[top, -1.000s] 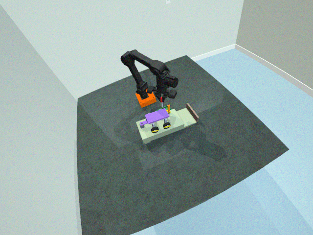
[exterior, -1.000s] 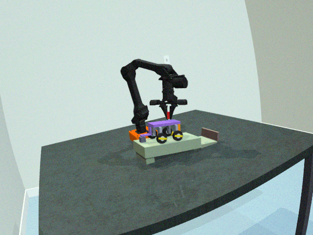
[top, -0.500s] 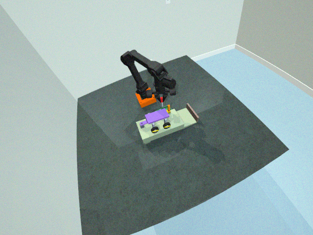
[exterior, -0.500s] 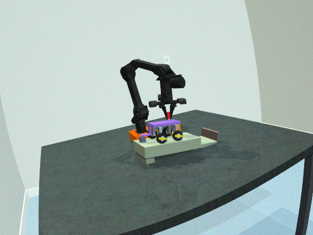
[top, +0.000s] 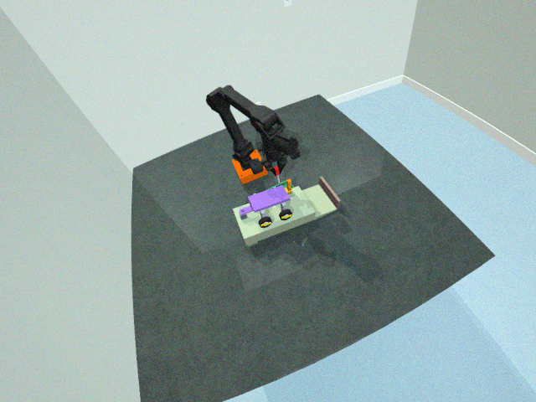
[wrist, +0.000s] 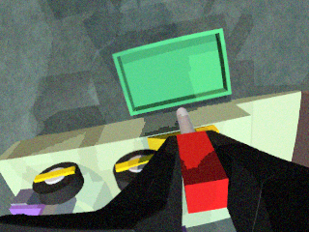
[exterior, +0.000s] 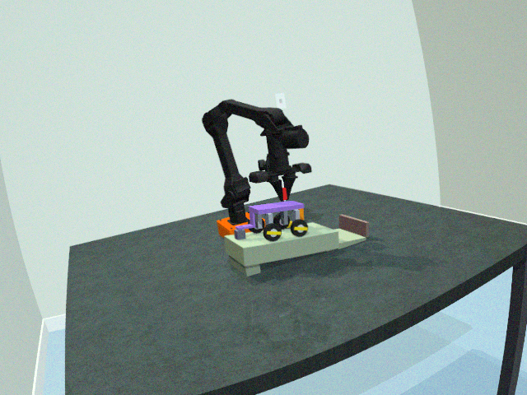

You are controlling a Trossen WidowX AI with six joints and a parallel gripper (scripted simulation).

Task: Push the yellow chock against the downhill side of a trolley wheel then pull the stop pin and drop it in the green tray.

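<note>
My gripper tip is 14 cm above the green tray and 2 cm past it. From my gripper tip the other things lie so: yellow chock 5 cm below, 4 cm ahead, 1 cm to the left; purple trolley 11 cm ahead, 8 cm to the right, 3 cm below; red-headed stop pin right at my gripper tip.
</note>
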